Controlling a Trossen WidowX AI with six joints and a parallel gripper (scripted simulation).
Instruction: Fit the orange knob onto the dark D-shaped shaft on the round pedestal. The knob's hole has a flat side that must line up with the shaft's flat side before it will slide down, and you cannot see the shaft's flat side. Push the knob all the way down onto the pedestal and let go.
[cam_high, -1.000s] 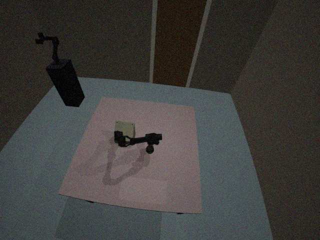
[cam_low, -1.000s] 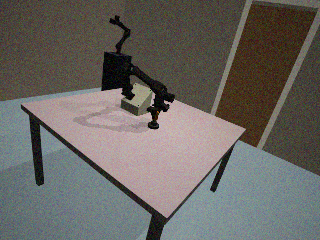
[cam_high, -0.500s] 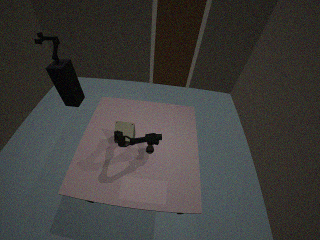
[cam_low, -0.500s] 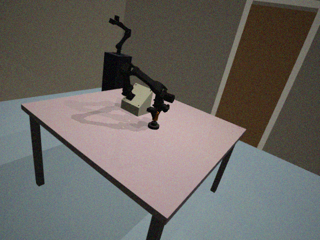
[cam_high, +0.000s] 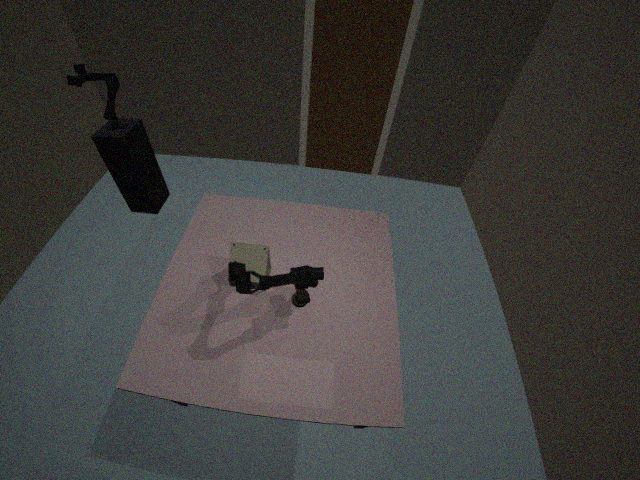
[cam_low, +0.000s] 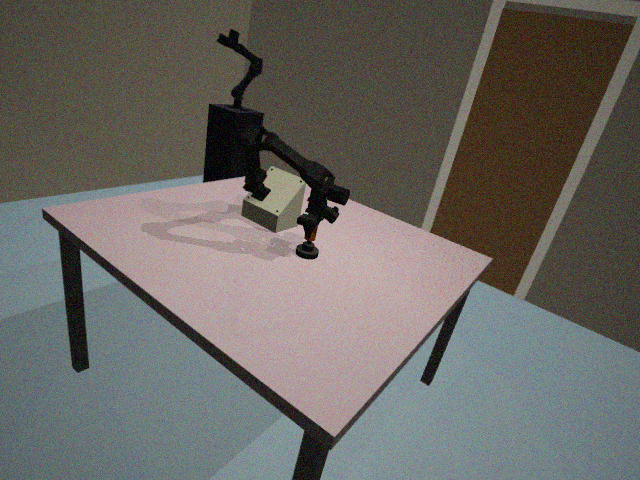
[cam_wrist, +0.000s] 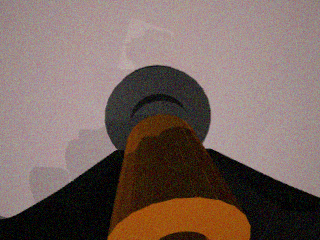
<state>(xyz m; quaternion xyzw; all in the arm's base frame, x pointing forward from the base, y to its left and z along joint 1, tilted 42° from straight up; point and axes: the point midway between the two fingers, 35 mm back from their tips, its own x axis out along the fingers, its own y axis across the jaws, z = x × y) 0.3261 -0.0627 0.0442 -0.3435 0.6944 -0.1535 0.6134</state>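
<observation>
My gripper tip is now 20 mm below the orange knob. From my gripper tip the other things lie so: dark round pedestal (40 mm below).
</observation>
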